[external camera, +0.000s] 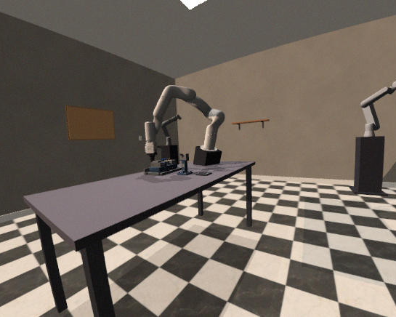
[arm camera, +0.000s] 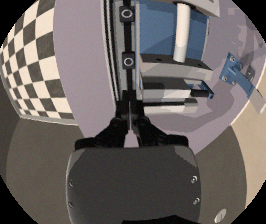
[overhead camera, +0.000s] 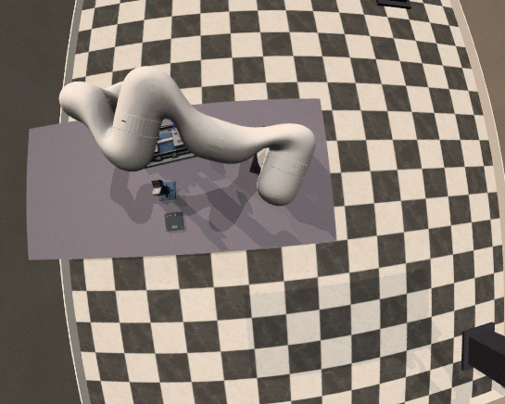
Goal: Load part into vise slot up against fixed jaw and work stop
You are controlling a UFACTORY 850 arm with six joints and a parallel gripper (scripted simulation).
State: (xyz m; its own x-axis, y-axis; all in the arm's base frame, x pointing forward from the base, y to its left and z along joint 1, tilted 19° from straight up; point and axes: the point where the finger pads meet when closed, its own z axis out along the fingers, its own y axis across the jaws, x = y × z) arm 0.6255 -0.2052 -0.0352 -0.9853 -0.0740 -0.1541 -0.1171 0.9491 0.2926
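The part lies 10 mm behind my hand, 50 mm to the left of it and 20 mm below it. From my hand the other things lie so: vise 80 mm behind, 60 mm to the left, 80 mm below; air cylinder rod 100 mm behind, 60 mm to the left, 40 mm below.
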